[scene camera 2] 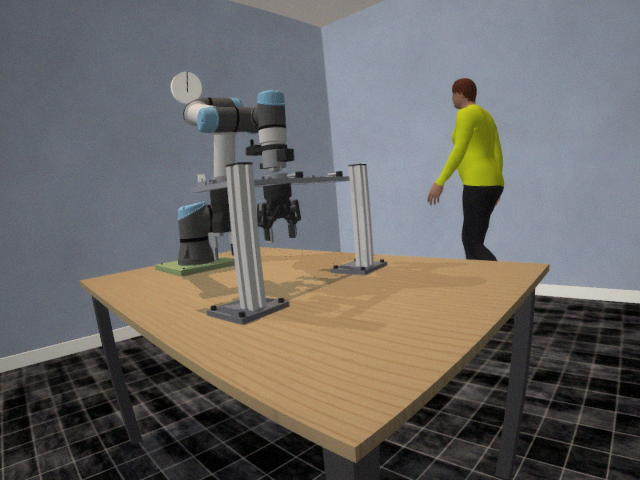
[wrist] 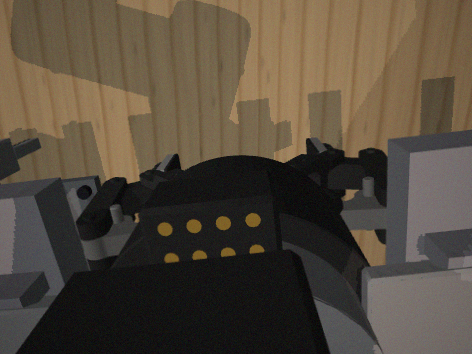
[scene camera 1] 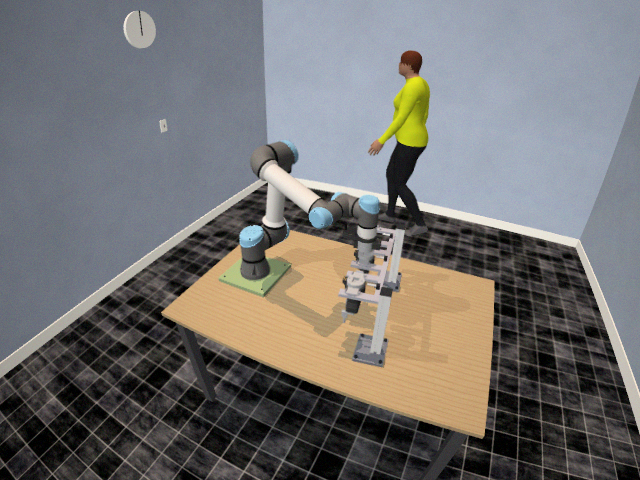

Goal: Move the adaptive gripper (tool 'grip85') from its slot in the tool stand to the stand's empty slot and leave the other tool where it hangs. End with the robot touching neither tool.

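Seen in the pictures: end effector, tool point: [scene camera 2: 274, 167]; arm's base, origin of the base link: [scene camera 2: 196, 262] [scene camera 1: 255, 271].
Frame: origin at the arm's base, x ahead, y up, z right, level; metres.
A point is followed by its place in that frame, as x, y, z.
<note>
The adaptive gripper [scene camera 1: 365, 267] [scene camera 2: 281, 237] [wrist: 242, 155] hangs in the stand's middle slot, its two black fingers apart and empty. The arm's flange [scene camera 1: 366, 251] {0.572, 0.309, -0.019} [scene camera 2: 272, 158] {0.579, 0.324, -0.026} is upright right over its coupling, with a narrow gap seeming to show; gold contacts [wrist: 223, 223] {0.518, 0.280, -0.039} on the tool are uncovered in the wrist view. I cannot tell whether they are coupled. The other tool [scene camera 1: 353, 303] {0.610, 0.197, 0.157} [scene camera 2: 219, 209] {0.619, 0.206, 0.157} hangs in the near slot, partly behind a post in scene camera 2. The empty slot's prong [scene camera 1: 383, 231] {0.548, 0.263, -0.272} [scene camera 2: 335, 174] {0.586, 0.272, -0.235} is at the far end of the stand.
The tool stand [scene camera 1: 379, 325] {0.723, 0.145, 0.164} [scene camera 2: 245, 237] {0.746, 0.147, 0.164} has two upright posts on the wooden table [scene camera 1: 439, 377] {0.993, -0.018, 0.157} [scene camera 2: 336, 382] {1.090, -0.018, 0.245}. Its support arms [wrist: 432, 200] {0.516, 0.264, -0.083} flank the gripper closely in the wrist view. A person [scene camera 1: 412, 113] [scene camera 2: 478, 149] in a yellow top is behind the table.
</note>
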